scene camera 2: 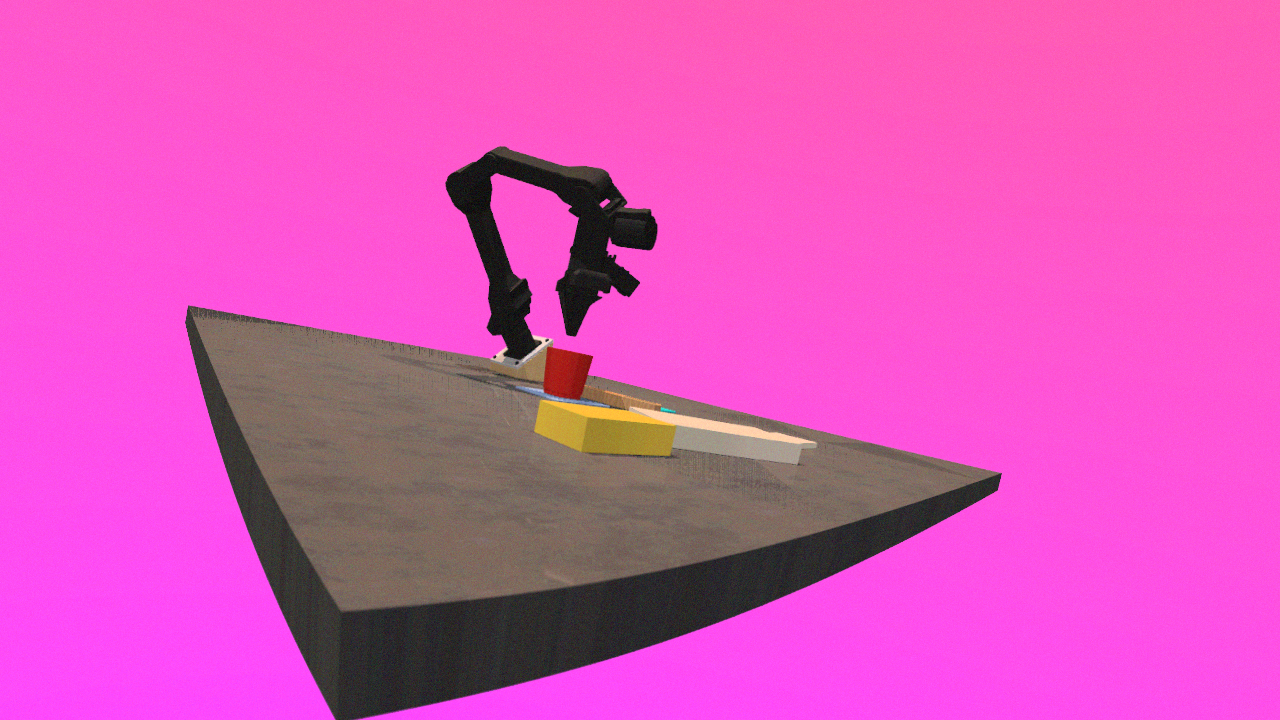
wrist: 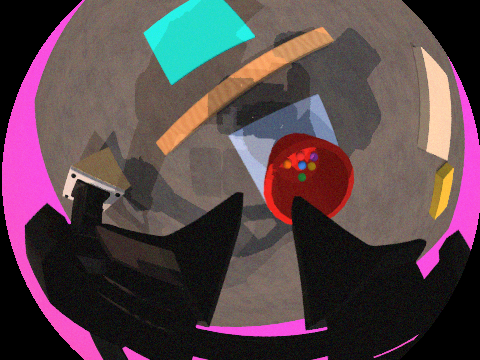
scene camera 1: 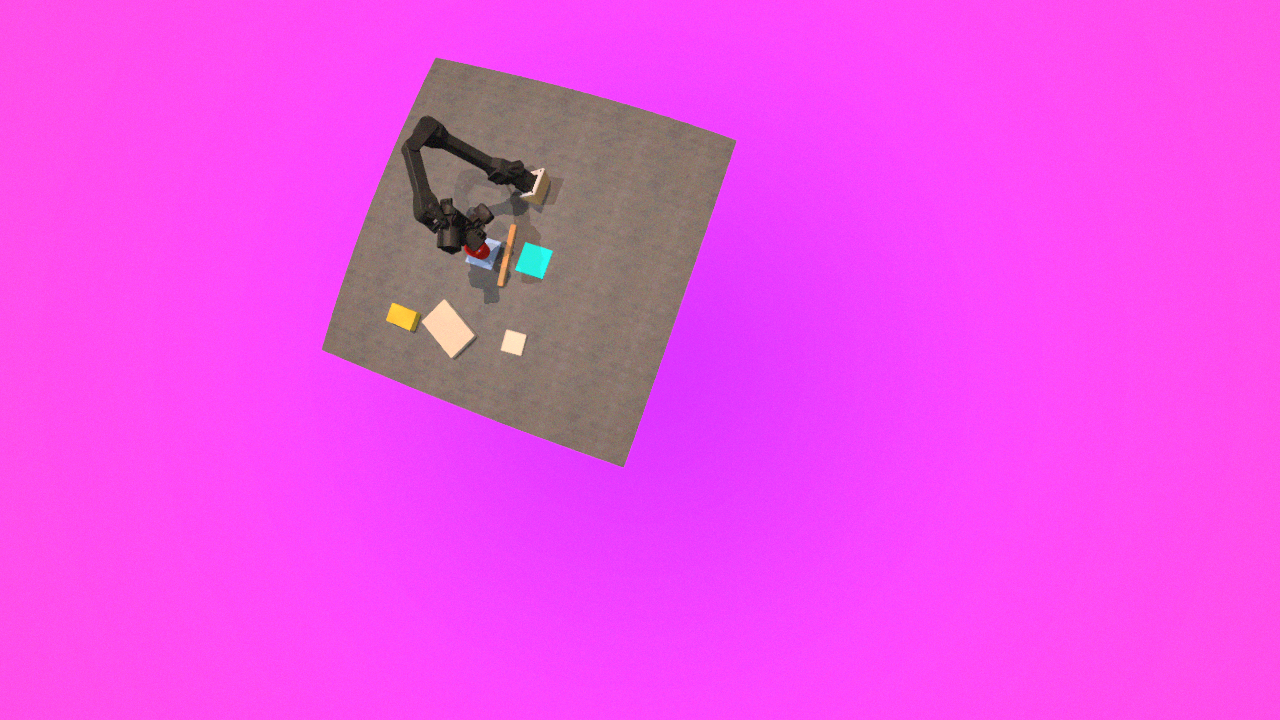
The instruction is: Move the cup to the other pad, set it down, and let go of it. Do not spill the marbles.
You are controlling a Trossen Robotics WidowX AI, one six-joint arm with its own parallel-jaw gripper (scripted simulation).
My gripper shows in scene camera 2 (pixel 570 336), in the wrist view (pixel 268 201) and in scene camera 1 (pixel 478 237).
